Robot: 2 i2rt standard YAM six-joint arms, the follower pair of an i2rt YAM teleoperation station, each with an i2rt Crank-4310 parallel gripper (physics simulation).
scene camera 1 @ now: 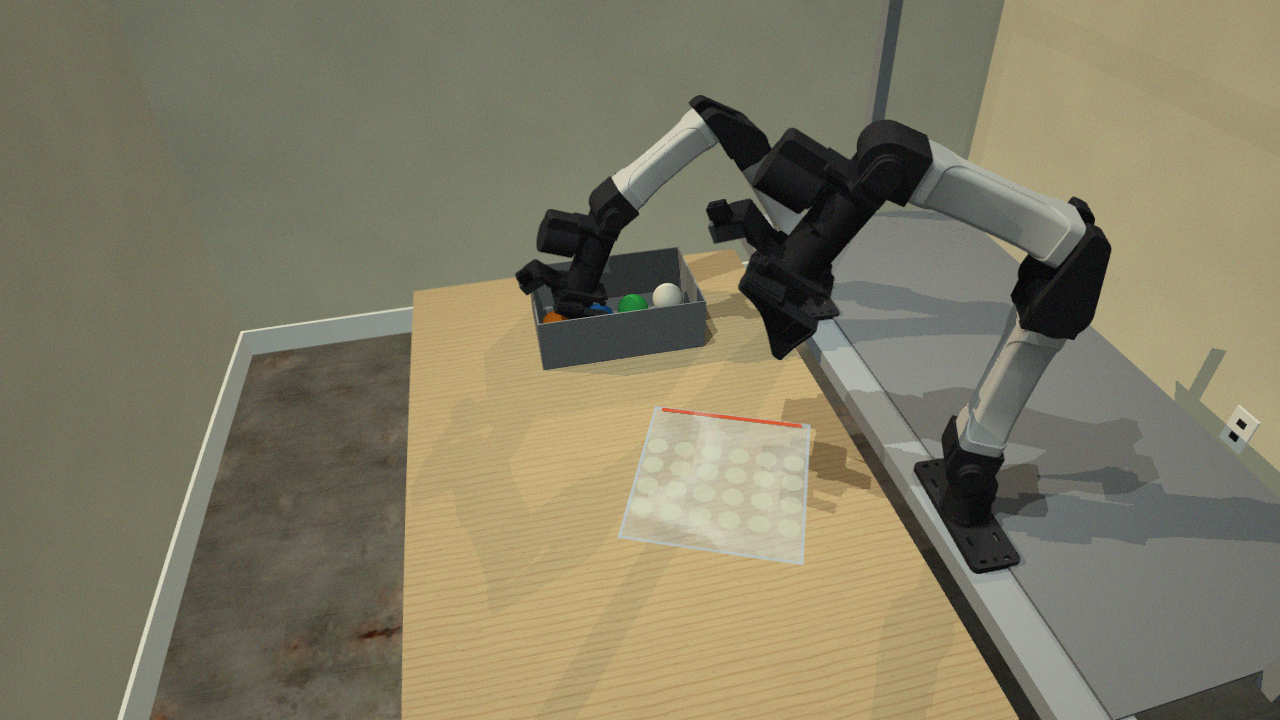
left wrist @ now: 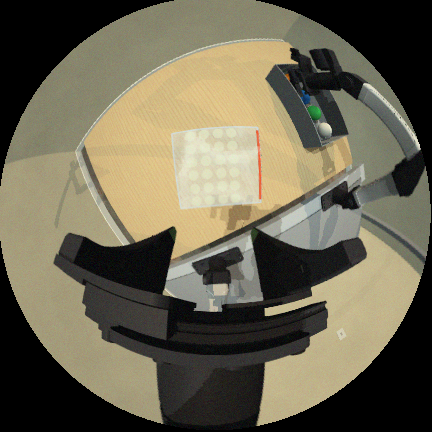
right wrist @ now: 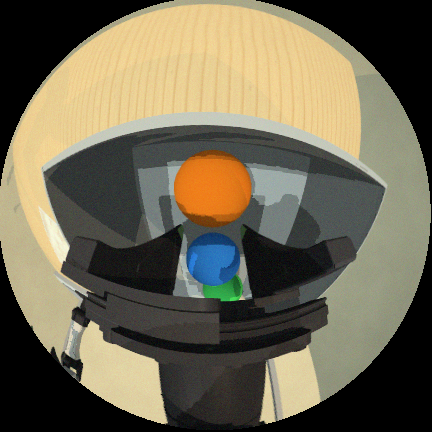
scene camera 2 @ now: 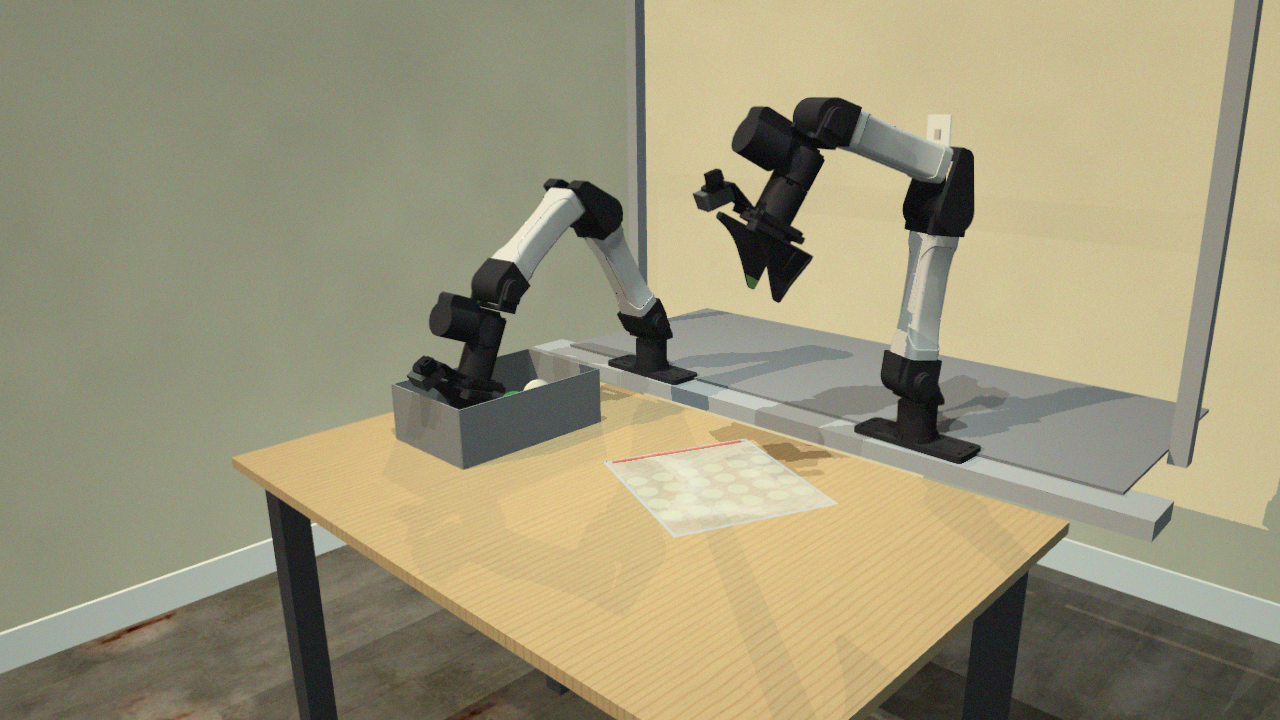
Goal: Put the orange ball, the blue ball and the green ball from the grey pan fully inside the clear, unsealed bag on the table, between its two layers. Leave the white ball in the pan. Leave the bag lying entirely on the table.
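The orange ball [scene camera 1: 553, 316] [left wrist: 287, 77] [right wrist: 213, 188], blue ball [scene camera 1: 601, 308] [left wrist: 306, 98] [right wrist: 213, 259], green ball [scene camera 1: 632, 303] [left wrist: 314, 112] [right wrist: 223, 288] and white ball [scene camera 1: 666, 294] [scene camera 2: 535, 384] [left wrist: 324, 130] lie in a row in the grey pan [scene camera 1: 626, 334] [scene camera 2: 532, 422]. My right gripper [right wrist: 211, 226] is down in the pan, partly open, its fingers apart on either side of the blue ball; small gaps show beside it. The clear bag [scene camera 1: 716, 488] [scene camera 2: 716, 488] [left wrist: 215, 167] lies flat, its red-striped edge toward the pan. My left gripper [scene camera 2: 764, 291] [left wrist: 213, 229] is open and empty, high above the table.
The pan stands on the wooden table [scene camera 1: 501, 573] [scene camera 2: 537, 546] near its far end in scene camera 1. Its walls surround the right gripper. A grey rail [scene camera 1: 1047, 626] with both arm bases runs along the table's right side in scene camera 1.
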